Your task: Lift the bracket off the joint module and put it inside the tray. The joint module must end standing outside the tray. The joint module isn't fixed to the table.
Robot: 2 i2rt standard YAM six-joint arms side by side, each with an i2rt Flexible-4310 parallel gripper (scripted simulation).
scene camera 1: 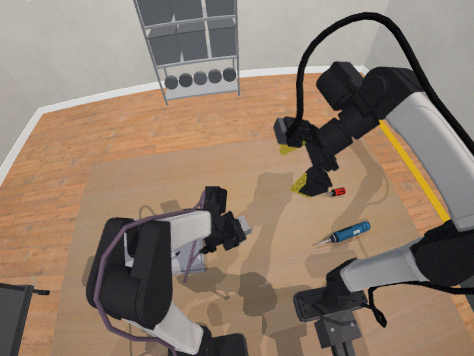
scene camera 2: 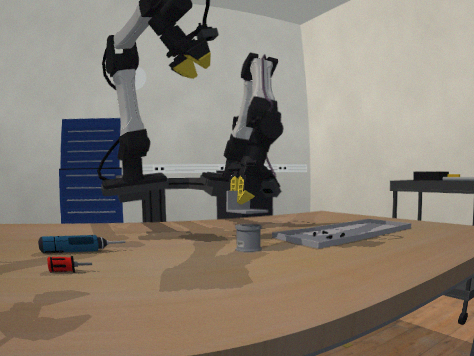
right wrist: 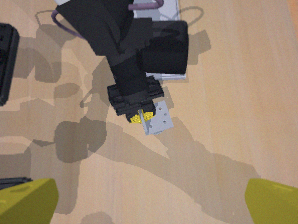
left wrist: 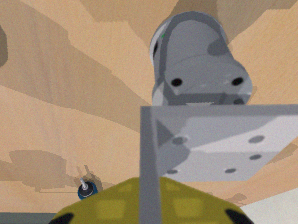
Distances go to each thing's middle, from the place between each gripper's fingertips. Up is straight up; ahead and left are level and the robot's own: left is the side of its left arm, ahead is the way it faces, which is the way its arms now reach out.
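Scene:
Relative to my left hand, the grey l-shaped bracket (left wrist: 195, 143) is 3 cm ahead and 1 cm below, and the grey joint module (left wrist: 193, 65) is 4 cm ahead and 9 cm below. With respect to the tray (scene camera 2: 354, 229), my left gripper (scene camera 2: 238, 203) is 34 cm to the right of it, 11 cm above it and 10 cm short of it.
Relative to my right hand (scene camera 1: 286, 171), the grey joint module is 5 cm ahead, 11 cm to the left and 41 cm below; the tray is 11 cm ahead, 45 cm to the left and 43 cm below; the grey l-shaped bracket is 4 cm ahead, 11 cm to the left and 33 cm below.

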